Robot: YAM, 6 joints.
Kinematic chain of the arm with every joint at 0, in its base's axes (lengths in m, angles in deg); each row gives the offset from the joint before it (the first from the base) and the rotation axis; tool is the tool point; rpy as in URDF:
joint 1: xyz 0 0 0.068 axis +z
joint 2: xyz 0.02 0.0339 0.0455 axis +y
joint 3: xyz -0.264 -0.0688 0 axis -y
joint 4: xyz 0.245 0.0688 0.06 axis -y
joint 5: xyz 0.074 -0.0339 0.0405 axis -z
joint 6: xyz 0.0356 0 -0.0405 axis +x
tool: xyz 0 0 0 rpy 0 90 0
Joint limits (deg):
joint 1: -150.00..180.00
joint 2: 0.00..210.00
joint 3: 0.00..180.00
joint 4: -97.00..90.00
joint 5: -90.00..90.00
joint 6: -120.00..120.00
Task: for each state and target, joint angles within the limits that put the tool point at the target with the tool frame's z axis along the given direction. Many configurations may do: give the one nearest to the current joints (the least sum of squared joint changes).
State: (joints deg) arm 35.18 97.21 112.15 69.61 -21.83 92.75
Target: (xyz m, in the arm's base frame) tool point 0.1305 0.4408 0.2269 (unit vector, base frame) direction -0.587 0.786 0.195
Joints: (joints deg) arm 69.86 122.41 74.47 67.94 -55.24 92.75
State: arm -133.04 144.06 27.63 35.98 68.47 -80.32
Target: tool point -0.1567 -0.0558 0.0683 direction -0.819 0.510 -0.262
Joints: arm -149.89 106.46 0.10 76.29 58.46 -80.32
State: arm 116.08 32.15 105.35 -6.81 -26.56 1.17
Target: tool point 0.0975 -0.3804 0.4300 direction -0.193 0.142 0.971
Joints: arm 105.15 5.06 123.80 -39.66 -8.58 1.17
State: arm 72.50 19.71 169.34 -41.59 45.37 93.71
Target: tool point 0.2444 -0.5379 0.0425 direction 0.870 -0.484 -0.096
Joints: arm 112.29 0.07 179.81 7.30 38.41 93.71
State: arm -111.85 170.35 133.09 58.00 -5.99 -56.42
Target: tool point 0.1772 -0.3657 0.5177 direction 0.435 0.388 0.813
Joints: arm -66.92 134.17 147.21 89.87 -33.51 -56.42
